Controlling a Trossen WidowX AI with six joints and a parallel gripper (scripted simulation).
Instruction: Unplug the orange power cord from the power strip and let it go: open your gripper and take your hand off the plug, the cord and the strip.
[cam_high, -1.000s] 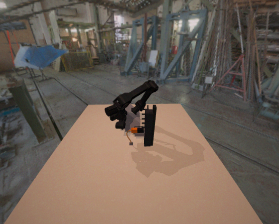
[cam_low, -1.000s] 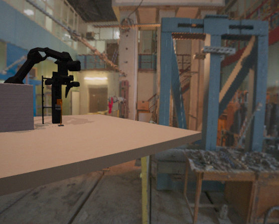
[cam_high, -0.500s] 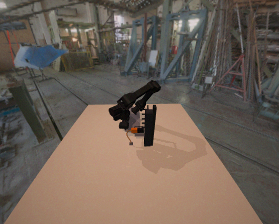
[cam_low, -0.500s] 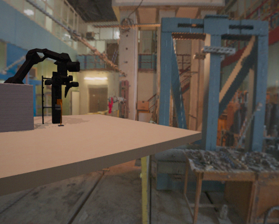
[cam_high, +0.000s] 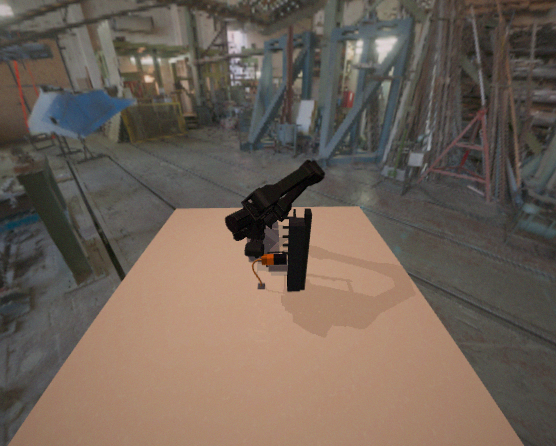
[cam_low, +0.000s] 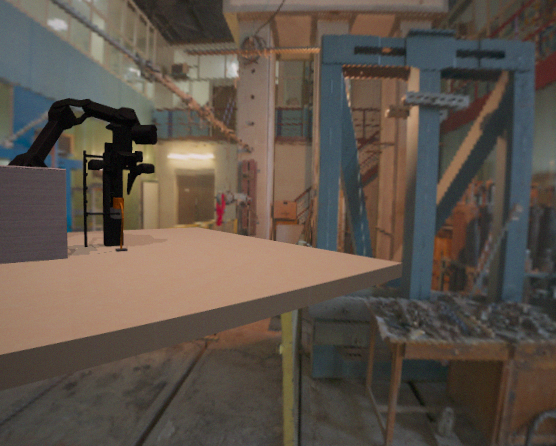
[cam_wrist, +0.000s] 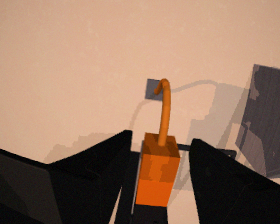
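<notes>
The orange plug lies 10 mm behind my gripper tip, 60 mm to the left of it and 20 mm below it. Also, from my gripper tip: black power strip (150 mm to the left, 20 mm below); grey end piece (10 mm to the left, 170 mm below).
</notes>
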